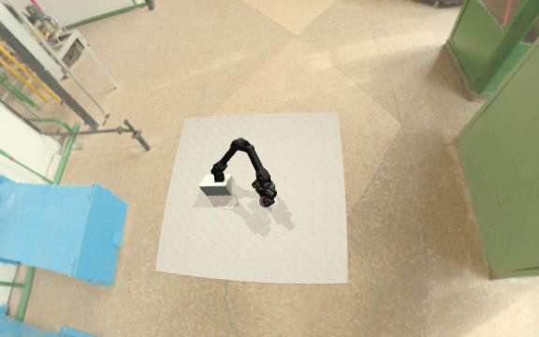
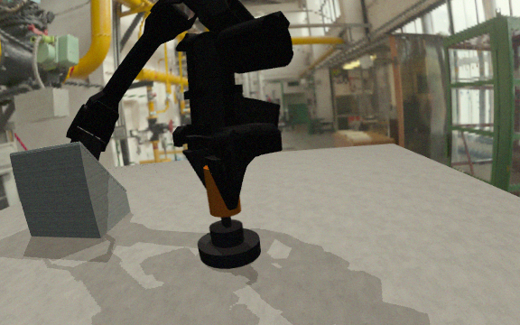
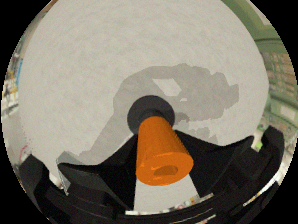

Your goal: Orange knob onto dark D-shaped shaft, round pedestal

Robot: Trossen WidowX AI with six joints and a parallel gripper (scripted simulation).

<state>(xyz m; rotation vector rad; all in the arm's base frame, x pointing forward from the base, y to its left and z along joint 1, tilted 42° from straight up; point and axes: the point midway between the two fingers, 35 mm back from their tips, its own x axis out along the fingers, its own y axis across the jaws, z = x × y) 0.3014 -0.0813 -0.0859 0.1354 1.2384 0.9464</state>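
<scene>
My gripper tip is 2 cm below the orange knob. From my gripper tip the other things lie so: dark round pedestal 4 cm below.
</scene>
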